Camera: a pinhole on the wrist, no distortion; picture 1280 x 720 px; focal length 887.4 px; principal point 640.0 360.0 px. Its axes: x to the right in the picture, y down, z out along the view. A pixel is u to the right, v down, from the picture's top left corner.
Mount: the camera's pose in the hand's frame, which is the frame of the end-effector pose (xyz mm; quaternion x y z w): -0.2 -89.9 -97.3 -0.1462 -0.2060 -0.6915 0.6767
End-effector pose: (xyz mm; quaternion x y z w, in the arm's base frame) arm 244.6 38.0 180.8 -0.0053 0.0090 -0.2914 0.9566
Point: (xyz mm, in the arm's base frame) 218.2 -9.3 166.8
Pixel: 718 480
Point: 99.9 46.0 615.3
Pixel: 1109 203
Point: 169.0 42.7 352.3
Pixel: 939 211
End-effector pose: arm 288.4 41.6 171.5 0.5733 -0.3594 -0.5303 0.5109
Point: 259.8 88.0 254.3
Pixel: 286 85
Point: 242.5 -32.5 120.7
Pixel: outside the picture
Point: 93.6 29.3 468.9
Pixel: 336 230
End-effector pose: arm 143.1 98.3 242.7 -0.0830 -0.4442 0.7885 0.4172
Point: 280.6 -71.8 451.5
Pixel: outside the picture
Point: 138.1 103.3 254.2
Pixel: 482 489
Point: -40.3 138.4 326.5
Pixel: outside the picture
